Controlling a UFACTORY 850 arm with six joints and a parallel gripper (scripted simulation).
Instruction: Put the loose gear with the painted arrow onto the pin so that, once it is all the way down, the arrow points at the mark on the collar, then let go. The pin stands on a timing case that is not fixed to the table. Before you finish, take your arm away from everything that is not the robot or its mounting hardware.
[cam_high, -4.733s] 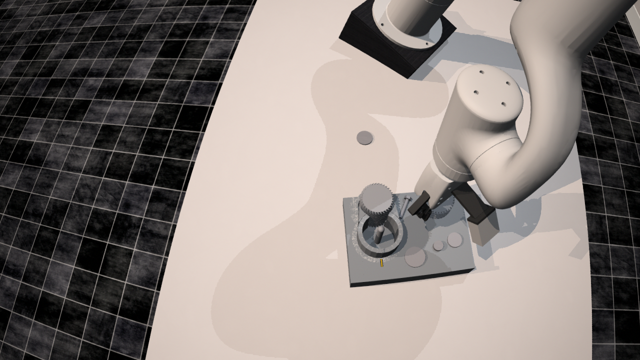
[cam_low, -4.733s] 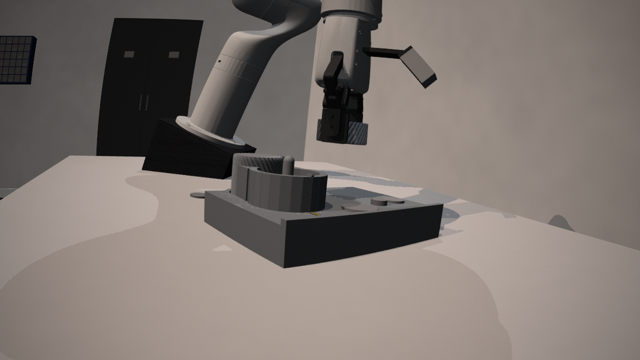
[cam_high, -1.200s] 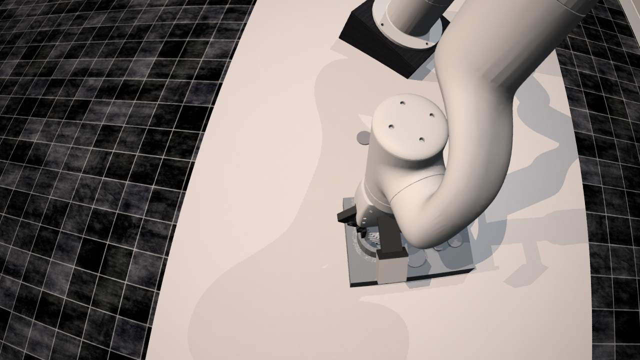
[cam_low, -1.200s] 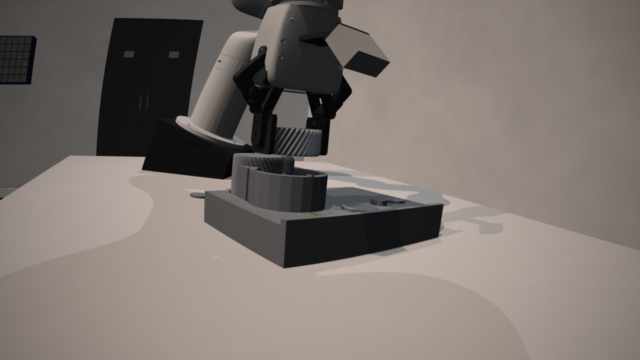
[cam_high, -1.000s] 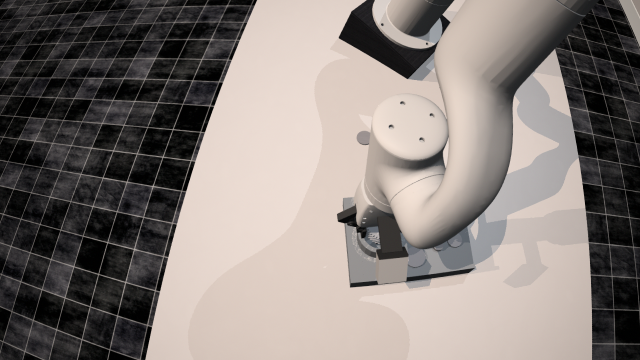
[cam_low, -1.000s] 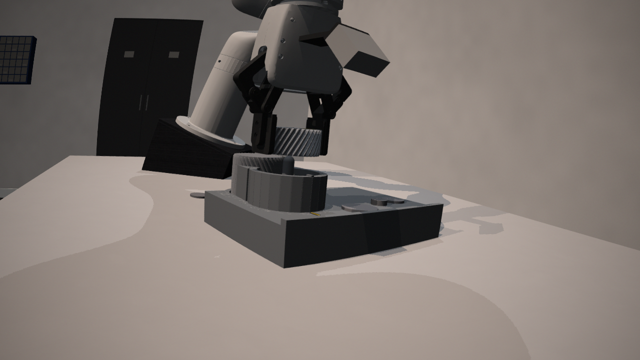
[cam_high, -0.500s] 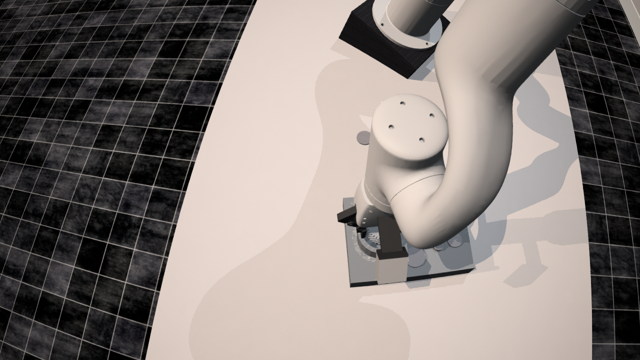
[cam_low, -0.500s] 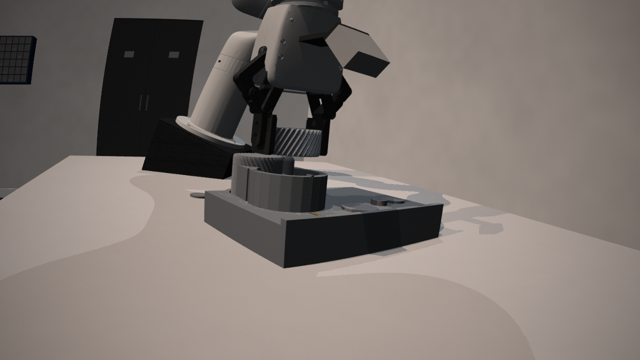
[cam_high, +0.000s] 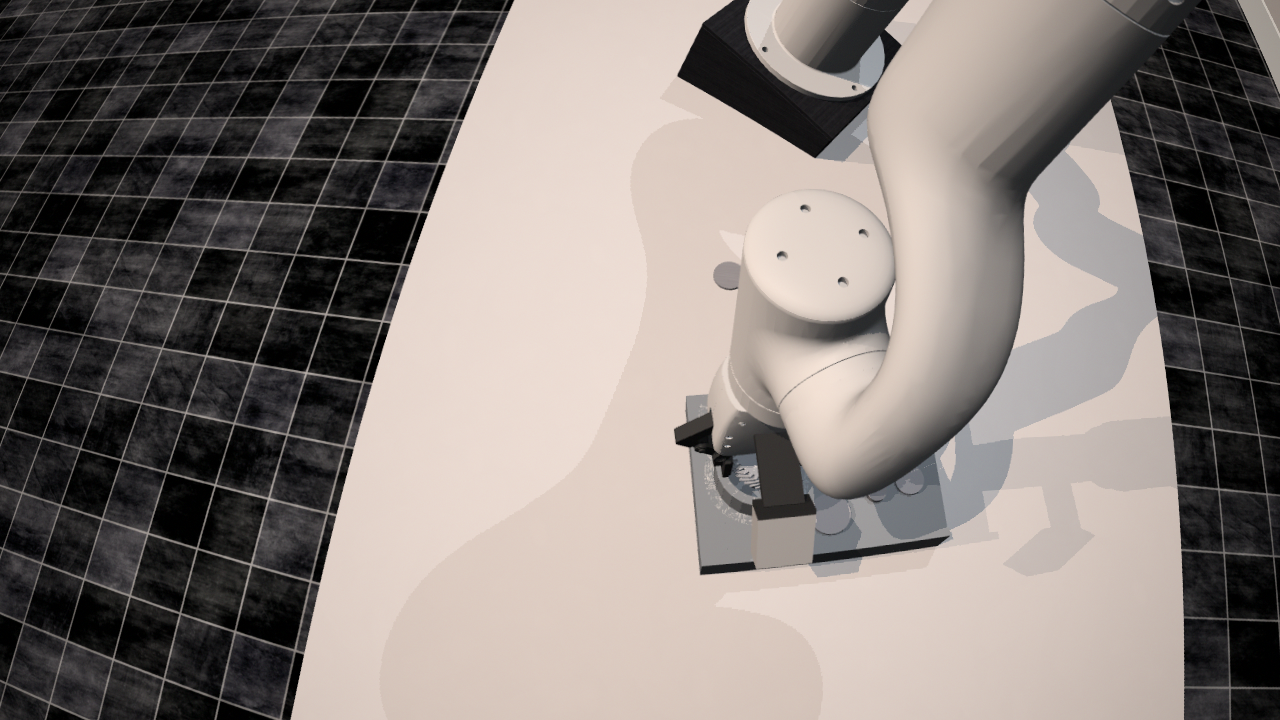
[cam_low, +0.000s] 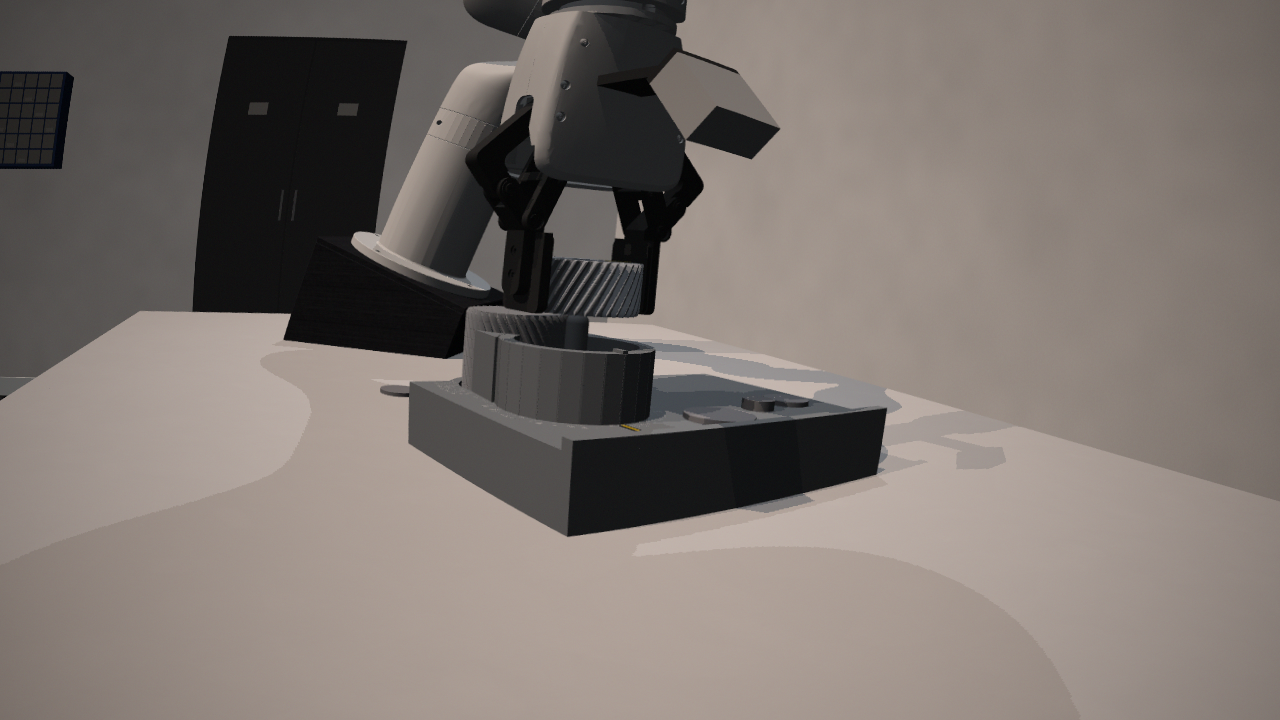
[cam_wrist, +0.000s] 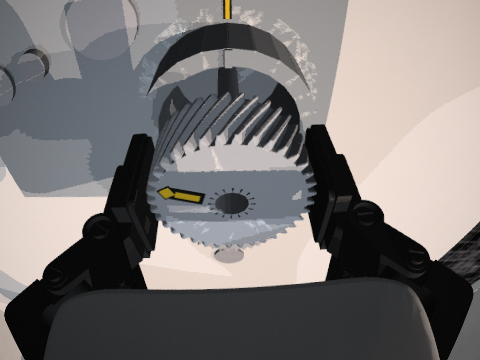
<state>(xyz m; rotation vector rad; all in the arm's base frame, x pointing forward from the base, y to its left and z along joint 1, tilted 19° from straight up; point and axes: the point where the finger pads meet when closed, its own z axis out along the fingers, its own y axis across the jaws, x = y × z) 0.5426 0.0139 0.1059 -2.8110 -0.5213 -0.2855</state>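
The gear lies right at my hand. Also, from my hand: small bolt 8 cm behind, 4 cm to the left, 6 cm below; then small disc 22 cm behind, 8 cm to the right, 10 cm below.
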